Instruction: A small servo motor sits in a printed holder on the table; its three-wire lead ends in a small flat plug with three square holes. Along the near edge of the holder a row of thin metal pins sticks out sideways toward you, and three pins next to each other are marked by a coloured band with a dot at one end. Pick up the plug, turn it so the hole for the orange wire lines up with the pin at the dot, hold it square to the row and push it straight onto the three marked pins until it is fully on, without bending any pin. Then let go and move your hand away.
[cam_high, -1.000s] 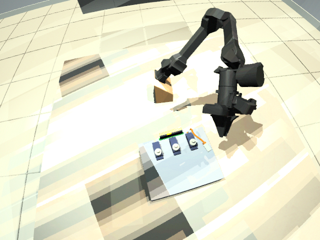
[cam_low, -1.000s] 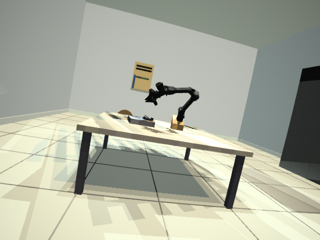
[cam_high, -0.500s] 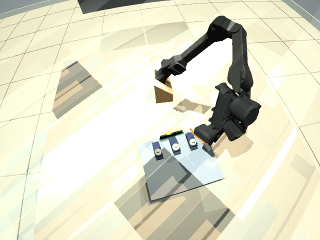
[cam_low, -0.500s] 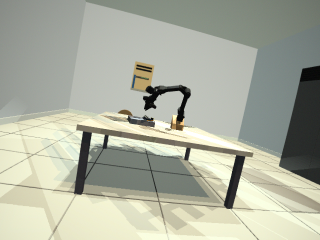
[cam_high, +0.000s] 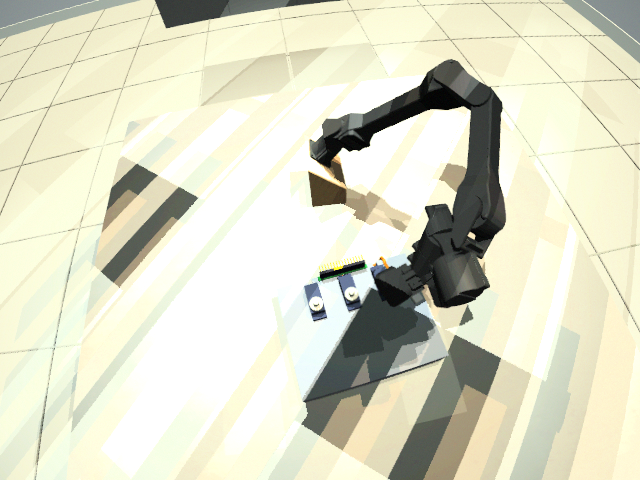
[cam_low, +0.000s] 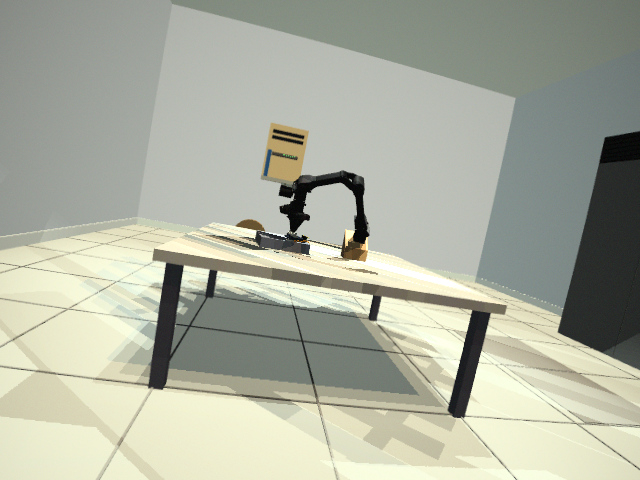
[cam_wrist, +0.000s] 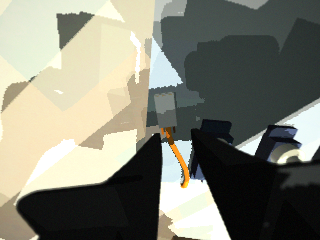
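The pin strip is 140 mm to the right of my gripper tip, 60 mm behind it and 30 mm below it. Also, from my gripper tip: pale blue holder plate 110 mm to the right, 90 mm ahead, 70 mm below.
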